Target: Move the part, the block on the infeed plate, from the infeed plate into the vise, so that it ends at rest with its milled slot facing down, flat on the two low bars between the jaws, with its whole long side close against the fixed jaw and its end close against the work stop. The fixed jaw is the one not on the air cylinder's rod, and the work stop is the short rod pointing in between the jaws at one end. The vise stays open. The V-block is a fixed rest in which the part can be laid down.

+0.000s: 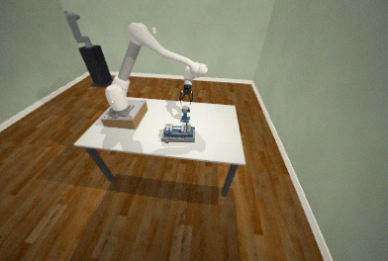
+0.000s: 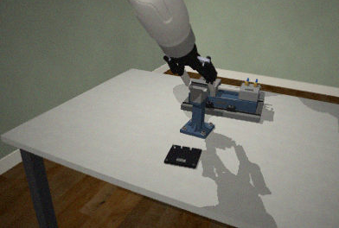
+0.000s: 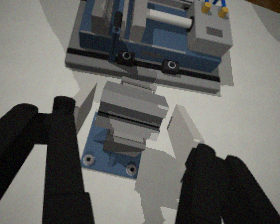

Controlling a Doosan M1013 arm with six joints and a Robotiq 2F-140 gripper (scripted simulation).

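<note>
Right now my hand is 10 mm to the left of the part and 20 mm above it. The rest, counted from my hand: work stop (50 mm ahead, 180 mm to the right, 90 mm below); then blue foot (10 mm to the right, 180 mm below); then blue v-block stand (10 mm to the right, 120 mm below).
</note>
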